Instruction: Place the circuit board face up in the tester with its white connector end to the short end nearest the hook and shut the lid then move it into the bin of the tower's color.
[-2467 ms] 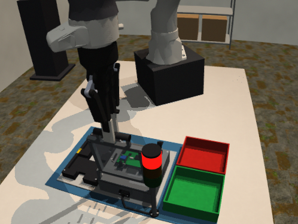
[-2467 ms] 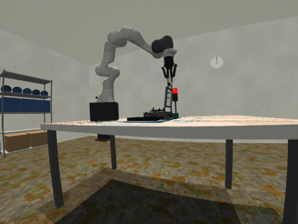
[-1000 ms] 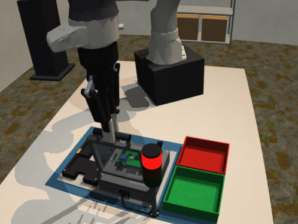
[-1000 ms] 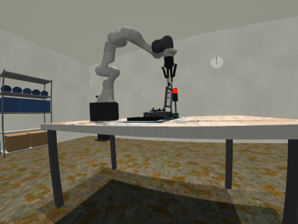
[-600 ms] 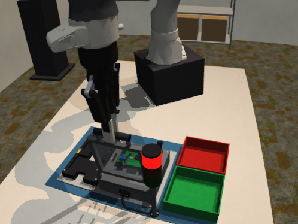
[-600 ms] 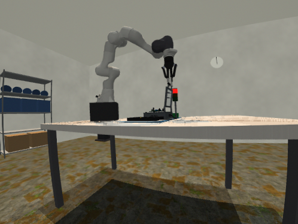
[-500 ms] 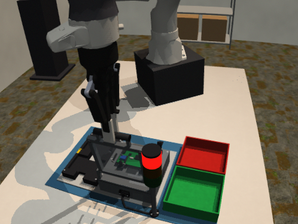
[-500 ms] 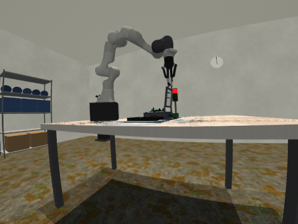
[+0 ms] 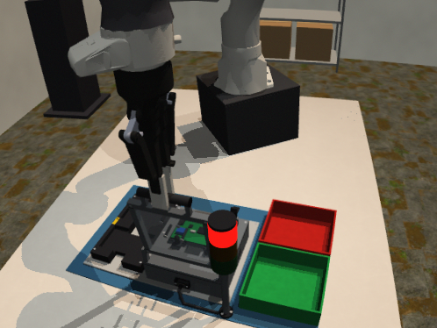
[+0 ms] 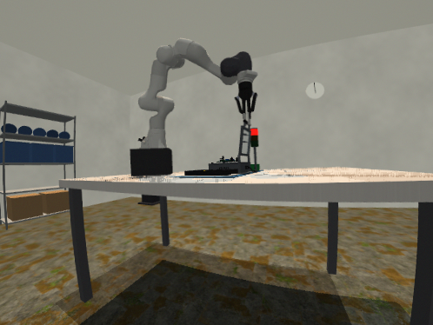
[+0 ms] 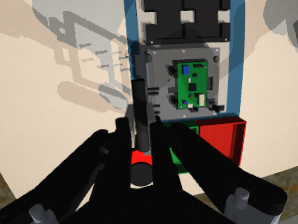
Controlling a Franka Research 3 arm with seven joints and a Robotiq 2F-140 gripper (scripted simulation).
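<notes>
Right now my hand is 130 mm past the green circuit board, 20 mm to the right of it and 220 mm above it. From my hand the other things lie so: green bin (60 mm behind, 210 mm to the left, 280 mm below); tester plate (120 mm behind, 20 mm to the left, 220 mm below); clear lid (10 mm behind, 110 mm below).
</notes>
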